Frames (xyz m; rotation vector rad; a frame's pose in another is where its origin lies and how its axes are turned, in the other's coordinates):
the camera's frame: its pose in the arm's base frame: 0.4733 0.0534 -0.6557 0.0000 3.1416 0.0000
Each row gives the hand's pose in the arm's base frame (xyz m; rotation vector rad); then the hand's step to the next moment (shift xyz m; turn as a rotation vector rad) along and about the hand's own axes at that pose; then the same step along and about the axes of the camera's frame.
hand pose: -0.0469 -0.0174 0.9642 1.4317 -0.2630 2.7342
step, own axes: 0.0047 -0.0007 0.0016 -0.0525 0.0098 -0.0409
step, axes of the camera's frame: 0.0013 0.0002 -0.0048 0.0043 -0.0006 0.0671
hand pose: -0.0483 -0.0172 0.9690 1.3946 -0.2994 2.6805
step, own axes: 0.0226 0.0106 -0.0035 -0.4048 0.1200 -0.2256
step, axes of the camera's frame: 0.0177 -0.0095 -0.0152 -0.0302 -0.0679 0.4729
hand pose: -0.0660 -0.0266 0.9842 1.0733 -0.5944 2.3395
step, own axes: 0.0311 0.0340 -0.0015 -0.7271 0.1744 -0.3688
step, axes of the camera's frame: 0.0388 -0.0179 -0.0174 -0.0994 -0.1105 0.8204
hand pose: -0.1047 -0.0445 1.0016 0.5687 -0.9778 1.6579
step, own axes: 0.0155 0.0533 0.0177 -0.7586 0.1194 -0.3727
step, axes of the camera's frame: 0.0571 -0.0106 -0.0049 -0.1615 -0.1200 0.8295
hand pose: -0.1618 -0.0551 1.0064 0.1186 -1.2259 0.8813
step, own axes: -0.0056 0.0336 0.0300 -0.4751 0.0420 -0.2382
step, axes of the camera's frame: 0.0448 0.0041 0.0058 -0.1259 -0.0948 0.5093
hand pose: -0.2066 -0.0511 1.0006 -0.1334 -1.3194 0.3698
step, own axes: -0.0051 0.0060 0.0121 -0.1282 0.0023 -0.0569
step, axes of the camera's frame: 0.0138 0.0025 0.0035 -0.0286 -0.0348 0.1328
